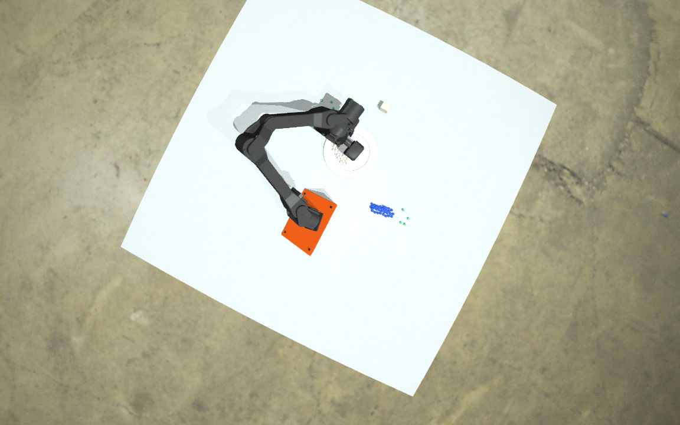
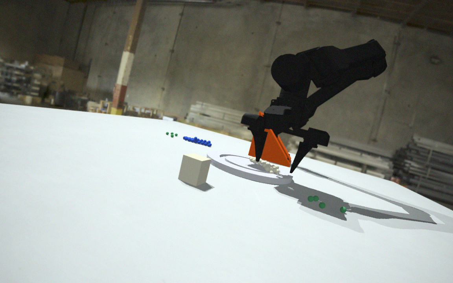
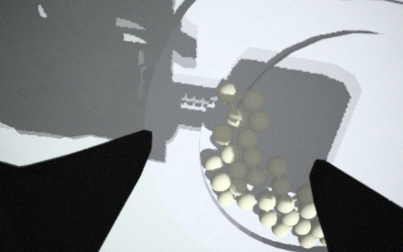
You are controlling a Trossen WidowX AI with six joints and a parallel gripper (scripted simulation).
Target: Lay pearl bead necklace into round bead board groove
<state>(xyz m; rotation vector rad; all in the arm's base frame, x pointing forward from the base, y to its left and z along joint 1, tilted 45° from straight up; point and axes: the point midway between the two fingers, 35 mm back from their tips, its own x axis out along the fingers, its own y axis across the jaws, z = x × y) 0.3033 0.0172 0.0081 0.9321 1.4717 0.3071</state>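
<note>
My gripper tip is now 5 cm to the left of the round bead board, 2 cm past it and 1 cm above it. The rest, counted from my gripper tip: cream cube: 19 cm ahead, 12 cm to the right.
</note>
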